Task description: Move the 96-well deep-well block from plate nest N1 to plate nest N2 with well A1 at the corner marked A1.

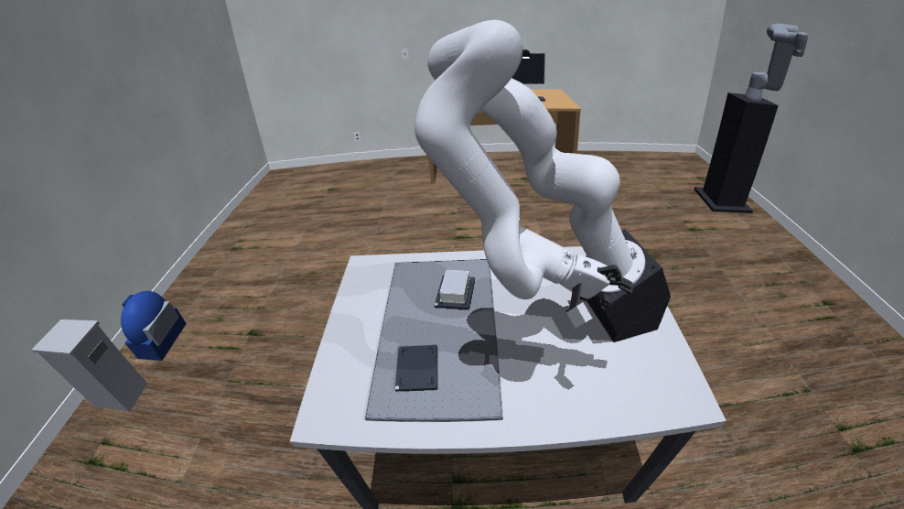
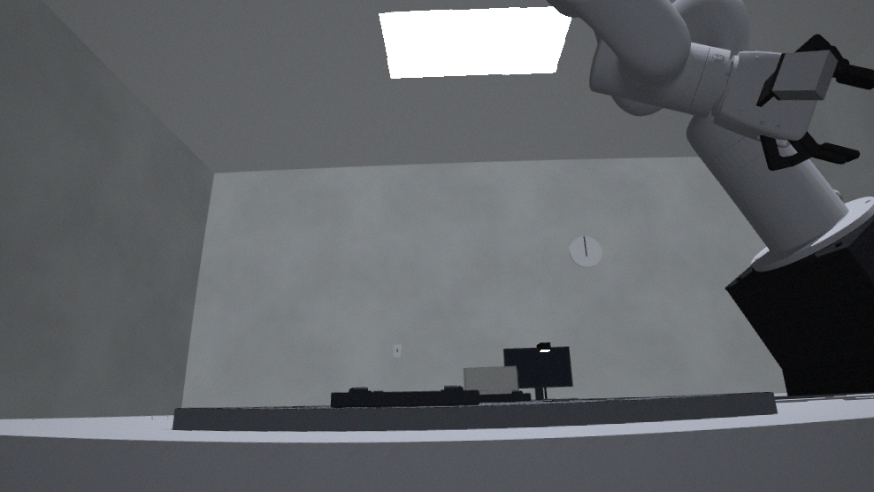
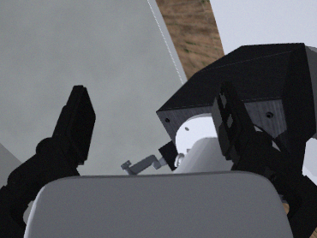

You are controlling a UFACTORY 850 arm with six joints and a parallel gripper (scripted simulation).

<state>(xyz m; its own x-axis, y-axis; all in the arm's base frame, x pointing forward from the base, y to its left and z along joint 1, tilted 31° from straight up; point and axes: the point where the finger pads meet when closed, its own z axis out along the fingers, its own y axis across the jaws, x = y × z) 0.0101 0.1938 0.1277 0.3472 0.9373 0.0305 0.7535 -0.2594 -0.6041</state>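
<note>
Right now my hand is 45 cm short of the grey 96-well deep-well block, 32 cm to the left of it and 26 cm above it. From my hand the other things lie so: plate nest N1 (45 cm ahead, 32 cm to the right, 29 cm below); then dark plate nest N2 (53 cm ahead, 29 cm below, 2 cm to the left).
</note>
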